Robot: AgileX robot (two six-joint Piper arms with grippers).
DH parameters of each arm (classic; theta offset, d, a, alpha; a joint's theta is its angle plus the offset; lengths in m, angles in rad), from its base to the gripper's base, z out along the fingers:
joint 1: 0 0.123 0 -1.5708
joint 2: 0.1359 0 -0.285 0
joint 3: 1.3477 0 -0.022 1.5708
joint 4: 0 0.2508 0 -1.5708
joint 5: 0 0 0.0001 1.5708
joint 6: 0 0.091 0 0
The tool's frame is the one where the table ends.
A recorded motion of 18 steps. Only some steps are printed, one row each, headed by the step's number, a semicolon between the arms.
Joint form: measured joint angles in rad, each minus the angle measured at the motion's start. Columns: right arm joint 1, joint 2, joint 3, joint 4, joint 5, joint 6; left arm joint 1, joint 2, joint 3, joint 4, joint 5, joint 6.
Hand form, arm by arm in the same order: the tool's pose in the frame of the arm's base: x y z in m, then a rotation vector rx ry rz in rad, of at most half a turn. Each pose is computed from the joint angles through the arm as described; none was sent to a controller.
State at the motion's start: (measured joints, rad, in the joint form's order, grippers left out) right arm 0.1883 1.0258 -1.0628 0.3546 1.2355 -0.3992; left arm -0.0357 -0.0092 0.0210 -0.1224 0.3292 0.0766
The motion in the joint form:
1: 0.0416 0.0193 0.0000 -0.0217 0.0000 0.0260; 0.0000 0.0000 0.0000 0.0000 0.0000 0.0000
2: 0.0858 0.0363 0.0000 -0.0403 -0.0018 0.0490; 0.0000 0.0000 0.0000 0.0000 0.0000 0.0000
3: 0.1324 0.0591 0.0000 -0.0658 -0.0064 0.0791; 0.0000 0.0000 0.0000 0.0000 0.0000 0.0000
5: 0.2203 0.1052 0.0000 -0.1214 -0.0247 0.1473; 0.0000 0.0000 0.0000 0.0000 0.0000 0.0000
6: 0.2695 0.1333 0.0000 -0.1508 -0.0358 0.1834; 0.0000 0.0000 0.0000 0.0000 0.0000 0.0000
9: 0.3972 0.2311 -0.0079 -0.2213 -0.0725 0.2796; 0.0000 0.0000 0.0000 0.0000 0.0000 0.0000
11: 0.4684 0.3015 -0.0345 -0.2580 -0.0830 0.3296; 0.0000 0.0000 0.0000 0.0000 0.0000 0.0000
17: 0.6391 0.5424 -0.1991 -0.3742 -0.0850 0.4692; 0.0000 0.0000 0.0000 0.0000 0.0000 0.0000
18: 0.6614 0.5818 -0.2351 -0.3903 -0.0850 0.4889; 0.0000 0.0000 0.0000 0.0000 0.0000 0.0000
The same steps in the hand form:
1: 0.1660 0.0677 0.3571 -0.7377 2.5484 0.4100; 0.0536 -0.0055 0.1771 0.0246 1.8228 -0.0890
2: 0.1672 0.0746 0.3536 -0.7713 2.5658 0.4085; 0.0536 -0.0055 0.1771 0.0246 1.8228 -0.0890
3: 0.1696 0.0821 0.3489 -0.8007 2.5890 0.3986; 0.0536 -0.0055 0.1771 0.0246 1.8228 -0.0890
5: 0.1744 0.0970 0.3394 -0.8422 2.6290 0.3648; 0.0536 -0.0055 0.1771 0.0246 1.8228 -0.0890
6: 0.1768 0.1062 0.3336 -0.8693 2.6485 0.3440; 0.0536 -0.0055 0.1771 0.0246 1.8228 -0.0890
9: 0.1847 0.1358 0.3146 -0.9412 2.6984 0.2845; 0.0536 -0.0055 0.1771 0.0246 1.8228 -0.0890
11: 0.1895 0.1562 0.3052 -0.9917 2.7197 0.2460; 0.0536 -0.0055 0.1771 0.0246 1.8228 -0.0890
17: 0.2080 0.2238 0.2833 -1.0993 2.7380 0.1043; 0.0536 -0.0055 0.1771 0.0246 1.8228 -0.0890
18: 0.2110 0.2356 0.2807 -1.1092 2.7320 0.0877; 0.0536 -0.0055 0.1771 0.0246 1.8228 -0.0890

